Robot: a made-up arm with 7 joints. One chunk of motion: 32 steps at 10 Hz.
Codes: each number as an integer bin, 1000 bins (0 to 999) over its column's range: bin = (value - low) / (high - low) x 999, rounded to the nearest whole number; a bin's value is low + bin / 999 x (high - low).
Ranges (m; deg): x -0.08..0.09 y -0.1..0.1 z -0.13..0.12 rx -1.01..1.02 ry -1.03..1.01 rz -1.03..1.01
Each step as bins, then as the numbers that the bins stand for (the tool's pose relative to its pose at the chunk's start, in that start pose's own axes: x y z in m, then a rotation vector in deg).
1 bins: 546 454 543 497 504 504
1 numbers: 0.0129 -0.0091 0.0059 0.00 0.00 0.00
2 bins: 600 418 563 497 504 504
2 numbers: 0.0221 -0.0163 0.0109 0.00 0.00 0.00
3 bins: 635 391 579 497 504 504
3 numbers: 0.0281 -0.0217 0.0149 0.00 0.00 0.00
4 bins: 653 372 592 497 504 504
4 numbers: 0.0311 -0.0255 0.0181 0.00 0.00 0.00
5 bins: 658 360 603 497 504 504
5 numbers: 0.0320 -0.0279 0.0209 0.00 0.00 0.00
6 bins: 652 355 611 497 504 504
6 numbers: 0.0310 -0.0289 0.0229 0.00 0.00 0.00
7 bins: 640 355 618 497 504 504
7 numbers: 0.0289 -0.0289 0.0247 0.00 0.00 0.00
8 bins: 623 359 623 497 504 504
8 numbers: 0.0260 -0.0281 0.0259 0.00 0.00 0.00
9 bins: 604 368 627 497 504 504
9 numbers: 0.0228 -0.0263 0.0269 0.00 0.00 0.00
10 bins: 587 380 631 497 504 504
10 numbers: 0.0199 -0.0239 0.0279 0.00 0.00 0.00
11 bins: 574 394 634 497 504 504
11 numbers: 0.0177 -0.0211 0.0287 0.00 0.00 0.00
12 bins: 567 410 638 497 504 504
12 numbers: 0.0165 -0.0179 0.0297 0.00 0.00 0.00
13 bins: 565 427 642 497 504 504
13 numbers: 0.0161 -0.0145 0.0307 0.00 0.00 0.00
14 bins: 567 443 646 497 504 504
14 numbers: 0.0165 -0.0113 0.0317 0.00 0.00 0.00
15 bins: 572 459 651 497 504 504
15 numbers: 0.0173 -0.0081 0.0329 0.00 0.00 0.00
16 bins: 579 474 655 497 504 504
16 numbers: 0.0185 -0.0051 0.0339 0.00 0.00 0.00
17 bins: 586 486 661 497 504 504
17 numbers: 0.0197 -0.0027 0.0354 0.00 0.00 0.00
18 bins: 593 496 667 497 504 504
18 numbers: 0.0209 -0.0007 0.0369 0.00 0.00 0.00
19 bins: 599 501 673 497 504 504
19 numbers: 0.0219 0.0003 0.0384 0.00 0.00 0.00
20 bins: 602 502 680 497 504 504
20 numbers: 0.0224 0.0005 0.0402 0.00 0.00 0.00
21 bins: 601 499 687 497 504 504
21 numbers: 0.0223 -0.0001 0.0419 0.00 0.00 0.00
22 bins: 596 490 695 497 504 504
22 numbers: 0.0214 -0.0019 0.0439 0.00 0.00 0.00
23 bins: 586 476 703 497 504 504
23 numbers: 0.0197 -0.0047 0.0459 0.00 0.00 0.00
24 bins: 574 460 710 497 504 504
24 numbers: 0.0177 -0.0079 0.0477 0.00 0.00 0.00
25 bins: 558 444 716 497 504 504
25 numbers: 0.0150 -0.0111 0.0492 0.00 0.00 0.00
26 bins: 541 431 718 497 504 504
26 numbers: 0.0121 -0.0137 0.0497 0.00 0.00 0.00
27 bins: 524 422 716 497 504 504
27 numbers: 0.0092 -0.0155 0.0492 0.00 0.00 0.00
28 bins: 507 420 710 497 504 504
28 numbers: 0.0063 -0.0159 0.0477 0.00 0.00 0.00
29 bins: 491 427 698 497 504 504
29 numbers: 0.0036 -0.0145 0.0447 0.00 0.00 0.00
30 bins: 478 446 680 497 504 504
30 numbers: 0.0013 -0.0107 0.0402 0.00 0.00 0.00
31 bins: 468 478 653 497 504 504
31 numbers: -0.0004 -0.0043 0.0334 0.00 0.00 0.00
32 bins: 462 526 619 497 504 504
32 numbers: -0.0014 0.0053 0.0249 0.00 0.00 0.00
